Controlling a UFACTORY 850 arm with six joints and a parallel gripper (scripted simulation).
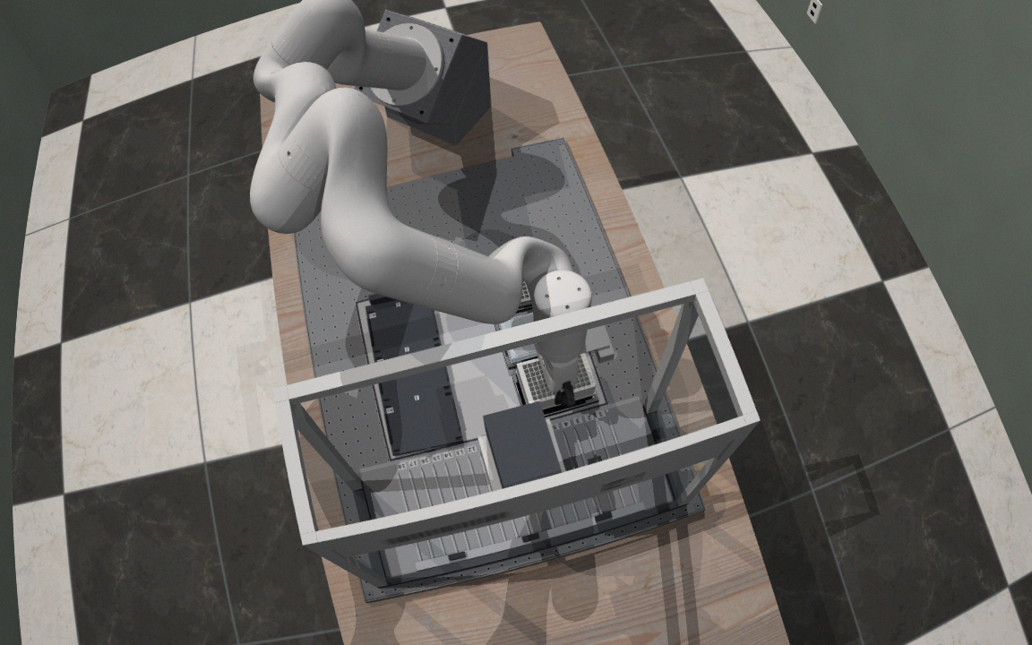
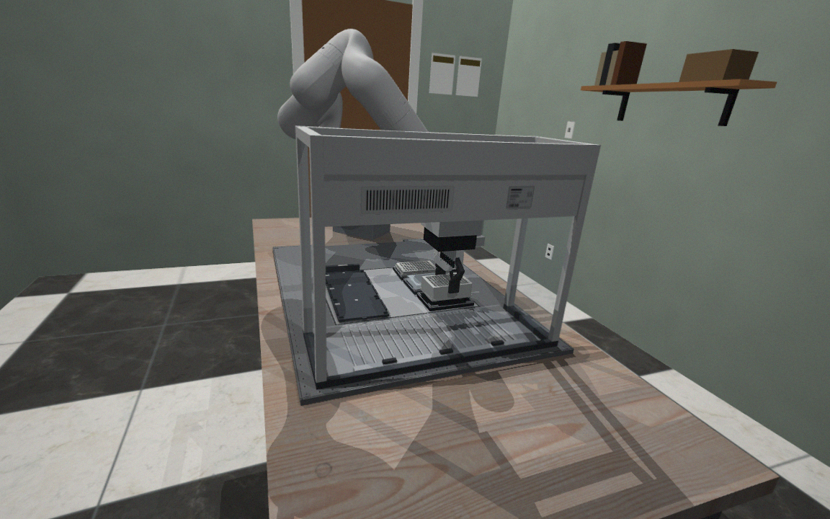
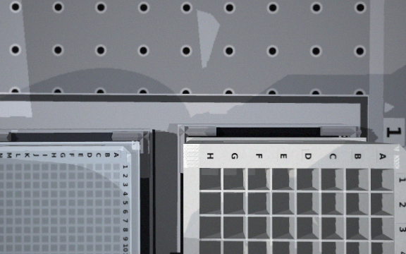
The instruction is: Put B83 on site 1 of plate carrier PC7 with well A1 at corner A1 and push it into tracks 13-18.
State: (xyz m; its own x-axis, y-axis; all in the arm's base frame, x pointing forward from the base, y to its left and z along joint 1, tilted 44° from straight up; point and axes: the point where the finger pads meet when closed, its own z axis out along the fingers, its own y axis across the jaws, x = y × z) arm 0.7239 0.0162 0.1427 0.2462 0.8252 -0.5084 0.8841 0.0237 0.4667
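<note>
The nest S3 lies 50 mm below my hand. From my hand the other things lie so: 96-well plate B38 (210 mm behind, 60 mm to the left, 40 mm below); then plate carrier PC7 (210 mm to the right, 170 mm behind, 40 mm below); then frame bar (410 mm above, 150 mm to the right, 60 mm ahead).
</note>
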